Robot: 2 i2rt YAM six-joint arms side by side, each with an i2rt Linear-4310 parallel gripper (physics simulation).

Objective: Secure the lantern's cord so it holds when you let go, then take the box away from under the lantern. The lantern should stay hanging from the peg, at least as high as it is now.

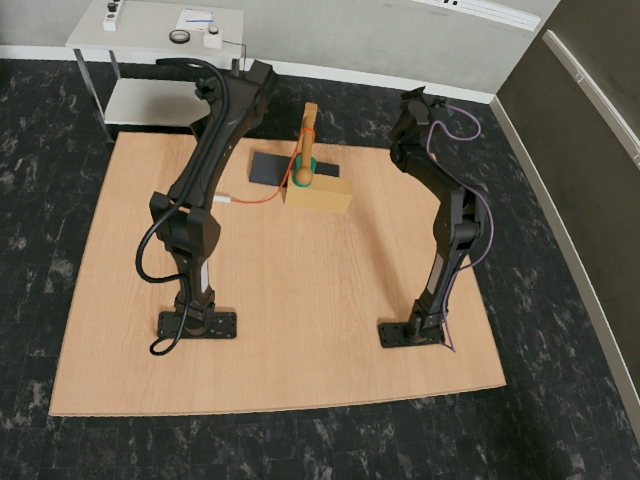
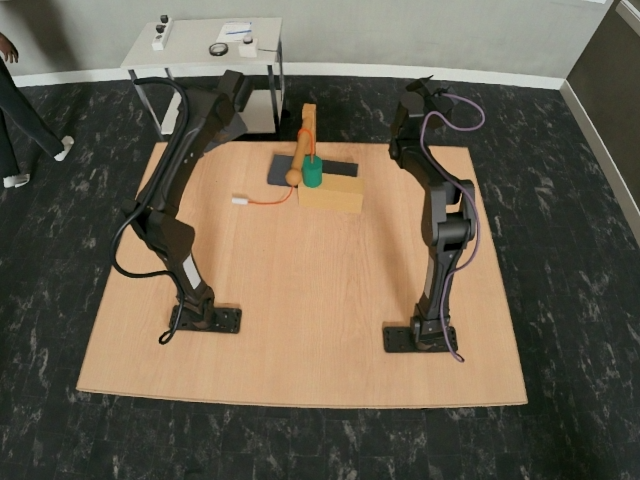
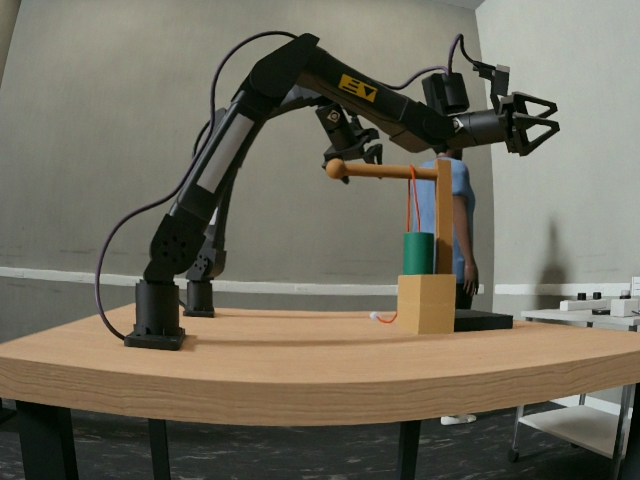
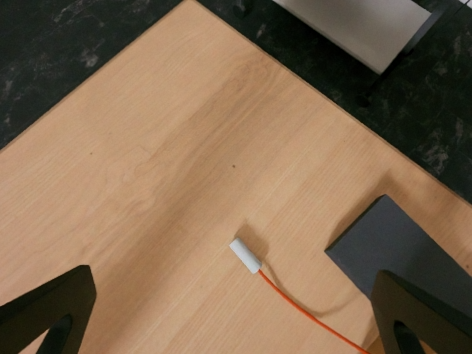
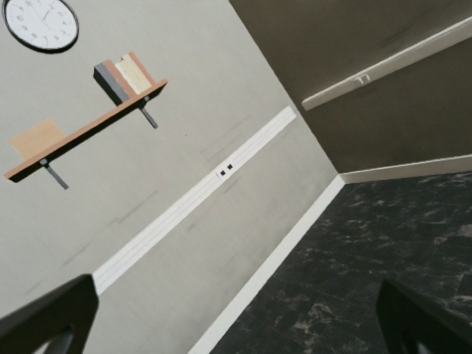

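Seen in the pictures: left gripper, fingertip midpoint: (image 3: 364,180) (image 4: 233,281); right gripper, fingertip midpoint: (image 1: 431,100) (image 3: 558,115) (image 5: 237,290); left arm's base, link origin: (image 1: 198,325) (image 2: 205,319) (image 3: 199,314); right arm's base, link origin: (image 1: 412,334) (image 2: 420,340) (image 3: 157,339).
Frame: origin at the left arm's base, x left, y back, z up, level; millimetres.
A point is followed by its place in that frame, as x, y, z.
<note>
The green lantern (image 1: 313,164) {-301, -413, 180} (image 2: 312,173) {-283, -390, 166} (image 3: 418,253) {-308, -409, 141} stands on the tan box (image 1: 317,199) {-335, -382, 56} (image 2: 330,199) {-338, -381, 57} (image 3: 426,304) {-437, -381, 51}, below the wooden peg (image 1: 307,147) {-257, -344, 313} (image 2: 299,156) {-257, -318, 312} (image 3: 382,171) {-270, -349, 297}. Its orange cord (image 1: 255,202) {-145, -397, 4} (image 2: 266,203) {-129, -398, 4} (image 3: 408,206) {-243, -410, 236} (image 4: 310,316) {-158, -399, 4} rises over the peg and runs down to the table, ending in a white tip (image 1: 222,198) {-42, -397, 17} (image 2: 239,200) {-41, -398, 17} (image 3: 374,315) {-66, -393, 12} (image 4: 246,256) {-43, -400, 18}. My left gripper (image 3: 363,170) {-32, -372, 319} (image 4: 233,281) {-32, -372, 319} is open and empty, high above the white tip. My right gripper (image 3: 557,116) {-634, -552, 349} (image 5: 237,290) {-634, -552, 349} is open and empty, high up beyond the post, pointing at the wall.
The peg's wooden post (image 3: 443,222) {-287, -470, 203} rises from a dark base (image 1: 268,167) {-185, -528, 25} (image 2: 281,170) {-169, -522, 25} (image 3: 485,320) {-427, -505, 18} (image 4: 410,245) {-202, -560, 25} behind the box. A cart (image 1: 155,38) (image 2: 199,59) stands beyond the table's back left edge. A person in blue (image 3: 462,180) stands in the background.
</note>
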